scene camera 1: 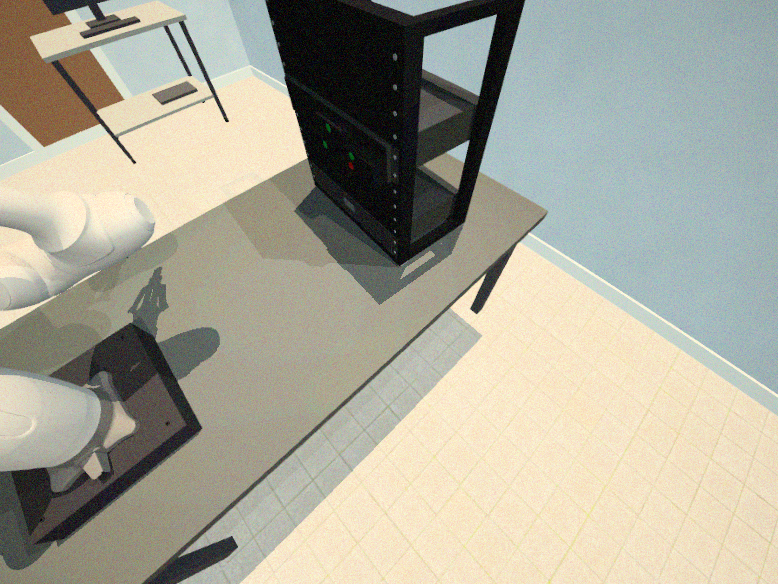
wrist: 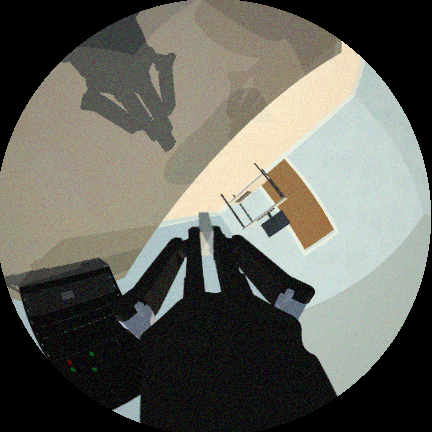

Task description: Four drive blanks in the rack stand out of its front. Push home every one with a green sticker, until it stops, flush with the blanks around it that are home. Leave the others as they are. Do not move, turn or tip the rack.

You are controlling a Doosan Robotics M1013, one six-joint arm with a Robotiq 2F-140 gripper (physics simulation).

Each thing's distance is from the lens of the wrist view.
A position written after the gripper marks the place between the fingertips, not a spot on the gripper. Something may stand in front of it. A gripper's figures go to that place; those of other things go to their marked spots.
gripper (wrist: 203, 220): 0.22 m
black rack (wrist: 104, 350): 0.69 m
